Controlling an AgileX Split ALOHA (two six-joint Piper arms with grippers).
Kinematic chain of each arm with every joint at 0, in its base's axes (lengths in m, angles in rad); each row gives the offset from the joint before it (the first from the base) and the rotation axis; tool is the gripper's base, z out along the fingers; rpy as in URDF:
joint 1: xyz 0 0 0.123 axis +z
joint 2: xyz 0 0 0 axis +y
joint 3: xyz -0.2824 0 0.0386 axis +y
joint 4: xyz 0.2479 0 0.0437 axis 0.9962 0 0.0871
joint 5: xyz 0 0 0 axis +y
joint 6: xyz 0.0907 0 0.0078 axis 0.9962 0 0.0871
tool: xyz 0 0 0 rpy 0 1.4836 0
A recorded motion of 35 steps. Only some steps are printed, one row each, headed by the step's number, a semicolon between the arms.
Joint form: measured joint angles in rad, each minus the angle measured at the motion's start. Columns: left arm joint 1, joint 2, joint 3, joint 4, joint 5, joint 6; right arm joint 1, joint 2, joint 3, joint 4, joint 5, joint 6.
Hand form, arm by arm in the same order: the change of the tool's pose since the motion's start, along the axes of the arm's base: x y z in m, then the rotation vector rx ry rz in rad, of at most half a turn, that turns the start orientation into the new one. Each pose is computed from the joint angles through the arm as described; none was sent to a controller.
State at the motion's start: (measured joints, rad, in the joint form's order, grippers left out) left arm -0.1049 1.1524 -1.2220 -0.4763 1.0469 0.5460; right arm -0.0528 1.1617 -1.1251 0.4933 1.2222 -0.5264
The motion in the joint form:
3: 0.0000 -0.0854 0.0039 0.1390 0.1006 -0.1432; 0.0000 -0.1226 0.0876 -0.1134 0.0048 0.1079
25: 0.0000 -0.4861 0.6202 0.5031 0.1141 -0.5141; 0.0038 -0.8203 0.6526 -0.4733 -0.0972 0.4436
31: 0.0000 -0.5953 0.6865 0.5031 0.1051 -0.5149; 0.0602 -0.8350 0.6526 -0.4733 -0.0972 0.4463
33: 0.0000 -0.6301 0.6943 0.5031 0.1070 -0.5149; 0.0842 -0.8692 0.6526 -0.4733 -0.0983 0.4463
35: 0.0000 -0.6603 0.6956 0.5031 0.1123 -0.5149; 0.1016 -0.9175 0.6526 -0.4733 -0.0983 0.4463
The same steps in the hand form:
3: -0.0288 0.0118 0.0067 0.0628 0.0550 0.0902; -0.0323 -0.0070 -0.0058 -0.0696 0.0160 -0.0950
25: -0.1258 0.0519 -0.1226 0.2586 0.3173 0.4464; -0.1661 -0.0300 -0.1004 -0.2432 -0.1403 -0.4535
31: -0.1440 0.0538 -0.1326 0.2410 0.2681 0.4518; -0.1681 -0.0276 -0.0998 -0.2342 -0.1606 -0.4015
33: -0.1493 0.0543 -0.1325 0.2326 0.2443 0.4542; -0.1728 -0.0268 -0.0984 -0.2244 -0.1978 -0.3820
35: -0.1540 0.0548 -0.1312 0.2247 0.2219 0.4565; -0.1795 -0.0265 -0.0968 -0.2116 -0.2467 -0.3705

